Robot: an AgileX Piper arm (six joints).
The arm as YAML. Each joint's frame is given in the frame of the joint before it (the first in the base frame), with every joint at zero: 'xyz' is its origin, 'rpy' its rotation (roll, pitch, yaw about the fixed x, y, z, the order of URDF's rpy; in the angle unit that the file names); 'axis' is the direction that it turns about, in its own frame. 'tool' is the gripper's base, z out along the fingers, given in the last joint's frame.
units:
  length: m
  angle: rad
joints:
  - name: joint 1
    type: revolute
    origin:
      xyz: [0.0, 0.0, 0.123]
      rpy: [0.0, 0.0, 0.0]
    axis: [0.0, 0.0, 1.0]
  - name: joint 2
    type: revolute
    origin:
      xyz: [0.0, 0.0, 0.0]
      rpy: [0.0, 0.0, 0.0]
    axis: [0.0, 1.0, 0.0]
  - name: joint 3
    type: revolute
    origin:
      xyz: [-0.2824, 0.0, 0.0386]
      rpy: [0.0, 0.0, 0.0]
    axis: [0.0, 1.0, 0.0]
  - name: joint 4
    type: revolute
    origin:
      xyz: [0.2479, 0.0, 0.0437]
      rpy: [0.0, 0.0, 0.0]
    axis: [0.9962, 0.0, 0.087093]
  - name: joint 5
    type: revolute
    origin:
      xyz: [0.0, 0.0, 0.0]
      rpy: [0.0, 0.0, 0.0]
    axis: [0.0, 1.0, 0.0]
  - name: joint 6
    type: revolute
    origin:
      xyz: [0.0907, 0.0, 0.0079]
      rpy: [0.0, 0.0, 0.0]
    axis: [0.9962, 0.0, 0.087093]
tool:
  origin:
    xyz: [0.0, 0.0, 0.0]
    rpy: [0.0, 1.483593, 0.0]
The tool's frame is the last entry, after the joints.
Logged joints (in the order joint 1, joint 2, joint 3, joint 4, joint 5, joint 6), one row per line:
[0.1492 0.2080 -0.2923 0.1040 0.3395 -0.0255]
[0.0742 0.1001 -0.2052 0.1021 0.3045 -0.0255]
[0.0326 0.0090 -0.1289 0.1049 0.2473 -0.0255]
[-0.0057 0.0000 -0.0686 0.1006 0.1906 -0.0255]
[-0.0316 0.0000 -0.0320 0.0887 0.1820 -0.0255]
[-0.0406 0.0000 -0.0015 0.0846 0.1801 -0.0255]
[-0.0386 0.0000 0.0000 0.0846 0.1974 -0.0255]
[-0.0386 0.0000 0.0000 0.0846 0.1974 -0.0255]
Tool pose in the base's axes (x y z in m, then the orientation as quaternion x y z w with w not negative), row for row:
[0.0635 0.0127 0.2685 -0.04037 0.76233 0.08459 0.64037]
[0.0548 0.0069 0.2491 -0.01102 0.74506 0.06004 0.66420]
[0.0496 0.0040 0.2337 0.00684 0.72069 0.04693 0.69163]
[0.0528 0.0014 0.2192 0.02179 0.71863 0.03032 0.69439]
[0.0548 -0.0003 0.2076 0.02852 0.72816 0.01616 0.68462]
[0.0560 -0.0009 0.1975 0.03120 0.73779 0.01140 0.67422]
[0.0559 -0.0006 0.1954 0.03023 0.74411 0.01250 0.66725]
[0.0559 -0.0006 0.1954 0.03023 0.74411 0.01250 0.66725]
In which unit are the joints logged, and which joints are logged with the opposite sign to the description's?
The joints are logged in radians. Opposite sign: none.
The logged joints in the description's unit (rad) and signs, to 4 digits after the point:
[0.1492 0.2080 -0.2923 0.1040 0.3395 -0.0255]
[0.0742 0.1001 -0.2052 0.1021 0.3045 -0.0255]
[0.0326 0.0090 -0.1289 0.1049 0.2473 -0.0255]
[-0.0057 0.0000 -0.0686 0.1006 0.1906 -0.0255]
[-0.0316 0.0000 -0.0320 0.0887 0.1820 -0.0255]
[-0.0406 0.0000 -0.0015 0.0846 0.1801 -0.0255]
[-0.0386 0.0000 0.0000 0.0846 0.1974 -0.0255]
[-0.0386 0.0000 0.0000 0.0846 0.1974 -0.0255]

